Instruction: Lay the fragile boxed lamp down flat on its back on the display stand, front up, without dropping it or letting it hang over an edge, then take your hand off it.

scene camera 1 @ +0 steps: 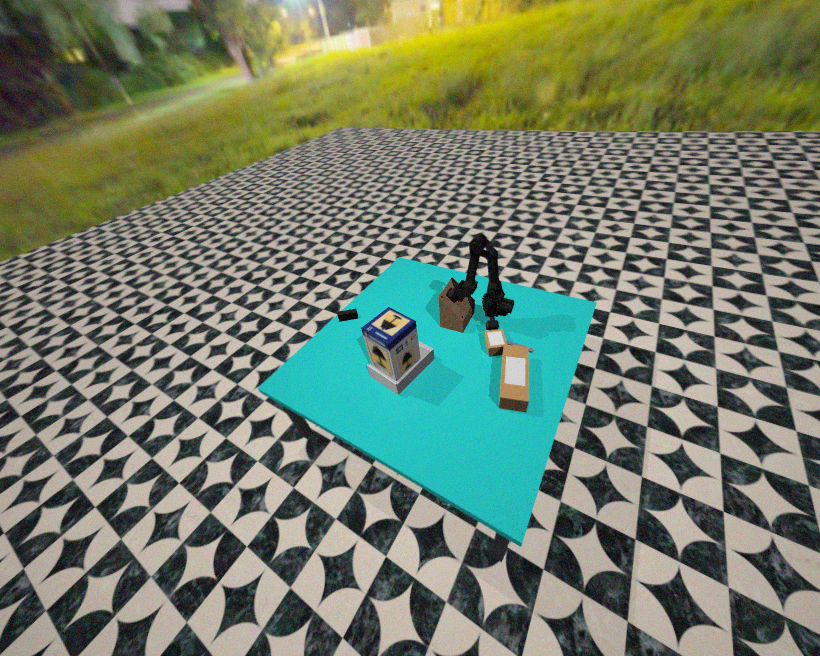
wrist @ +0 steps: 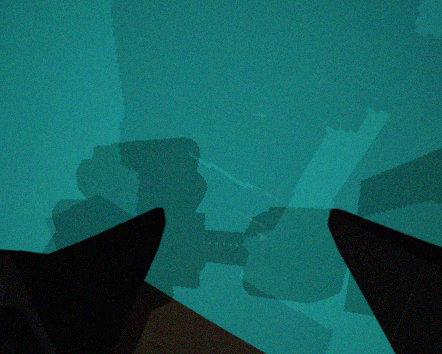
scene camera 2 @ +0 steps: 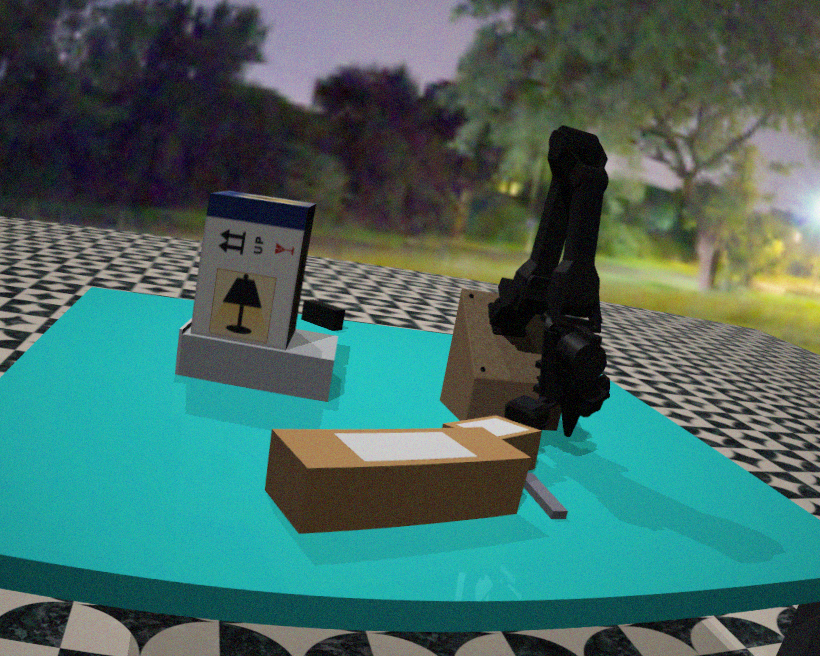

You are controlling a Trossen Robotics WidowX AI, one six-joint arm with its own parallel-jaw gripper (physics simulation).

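Places are measured from the arm's base along level axes (x right, y back, z down), in centimetres.
Pixels of known places: gripper, between the fingertips: [wrist: 245, 216] [scene camera 2: 550, 445]; arm's base, origin of its link: [scene camera 1: 452, 295] [scene camera 2: 506, 320].
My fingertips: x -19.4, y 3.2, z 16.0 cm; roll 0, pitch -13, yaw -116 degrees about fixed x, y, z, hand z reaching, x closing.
Note:
For each thing: its middle in the pictures, then the offset to it from my fingertips.
- small box, middle of its body: [scene camera 2: 490, 447] [scene camera 1: 495, 342] dx -8.0, dy -14.9, dz -2.3 cm
- long cardboard box, middle of its body: [scene camera 2: 400, 476] [scene camera 1: 514, 376] dx -21.4, dy -32.6, dz -2.9 cm
- thin grey bar, middle of its body: [scene camera 2: 541, 494] dx -18.6, dy -10.9, dz +0.4 cm
- black block, middle of its body: [scene camera 2: 322, 314] [scene camera 1: 347, 315] dx +77.2, dy -23.5, dz -1.4 cm
The boxed lamp [scene camera 1: 391, 345] [scene camera 2: 235, 273] stands tall on the grey display stand [scene camera 1: 402, 383] [scene camera 2: 253, 365], with its blue band at the top. Lamp pictures show on its sides and top face; its UP marks are turned sideways. In scene camera 2 it stands nearer the stand's left end, with bare stand to its right. My gripper [scene camera 1: 491, 324] [scene camera 2: 547, 422] [wrist: 245, 216] is open and empty, pointing down low over the table. It is well apart from the lamp, beside the small cardboard box. Whether a finger touches that box I cannot tell.
The small box [scene camera 1: 495, 341] [scene camera 2: 492, 426] sits close to the long cardboard box [scene camera 1: 514, 396] [scene camera 2: 410, 489]. A thin grey bar [scene camera 2: 545, 495] lies by the long box. The brown arm base [scene camera 1: 453, 311] [scene camera 2: 499, 355] [wrist: 200, 335] and a black block [scene camera 1: 347, 314] [scene camera 2: 322, 315] are farther back.

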